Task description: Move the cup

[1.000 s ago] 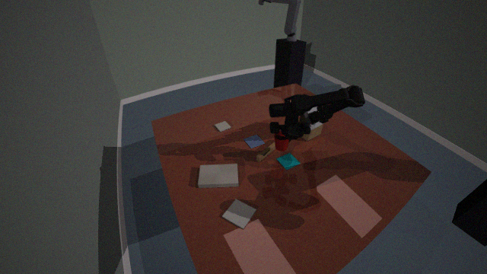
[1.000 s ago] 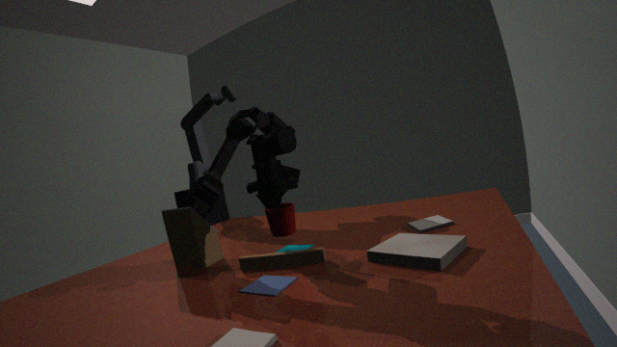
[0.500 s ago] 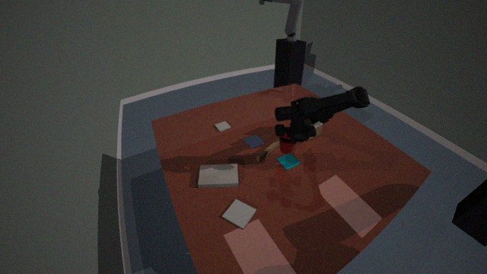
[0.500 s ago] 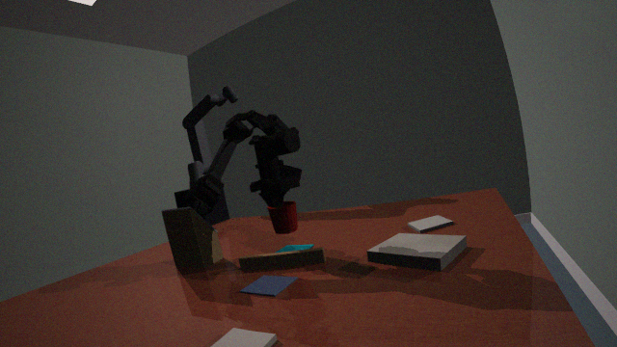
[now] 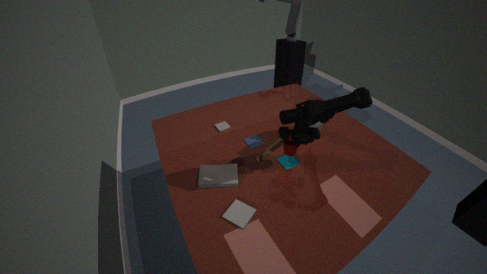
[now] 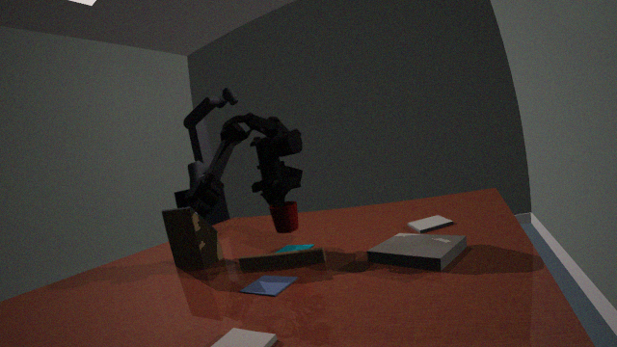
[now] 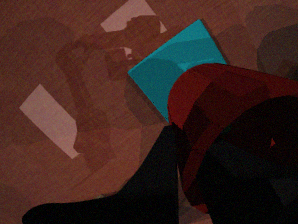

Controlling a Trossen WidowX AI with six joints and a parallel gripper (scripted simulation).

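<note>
The teal pad lies 20 mm ahead of my gripper tip, 10 mm to the right of it and 110 mm below it. Also, from my gripper tip: wooden bar 50 mm ahead, 130 mm to the right, 90 mm below; then red cup 20 mm ahead, 20 mm to the right; then blue pad 80 mm ahead, 240 mm to the right, 110 mm below.
</note>
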